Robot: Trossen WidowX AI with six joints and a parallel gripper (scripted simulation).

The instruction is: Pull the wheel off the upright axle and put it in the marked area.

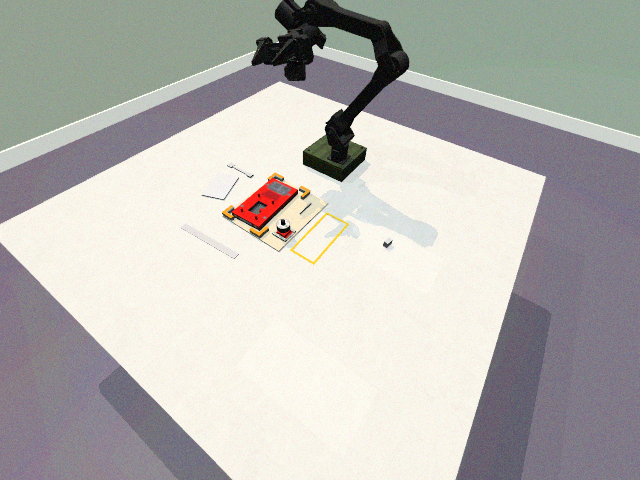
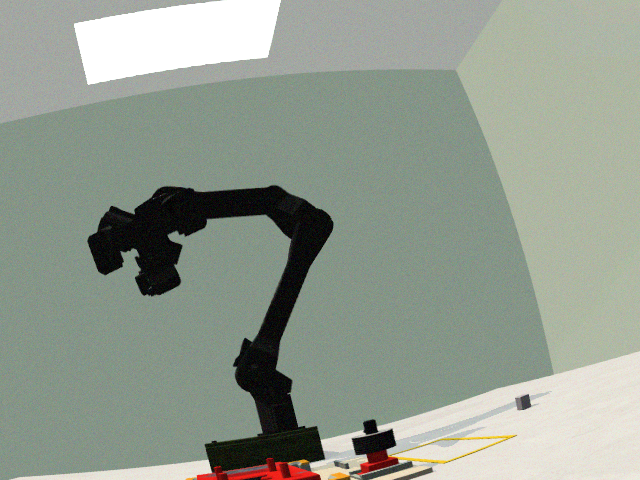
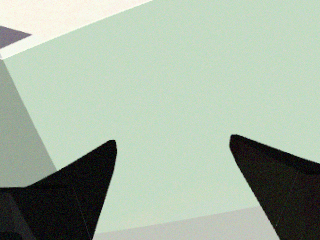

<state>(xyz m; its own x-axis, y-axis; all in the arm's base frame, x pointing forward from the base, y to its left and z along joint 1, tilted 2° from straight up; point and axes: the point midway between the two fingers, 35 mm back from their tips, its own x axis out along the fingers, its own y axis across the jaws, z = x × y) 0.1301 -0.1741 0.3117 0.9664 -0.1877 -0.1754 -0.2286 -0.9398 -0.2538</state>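
My gripper tip is 21 cm short of the wheel, 17 cm to the right of it and 33 cm above it. Also, from my gripper tip: upright axle (21 cm ahead, 17 cm to the left, 33 cm below).
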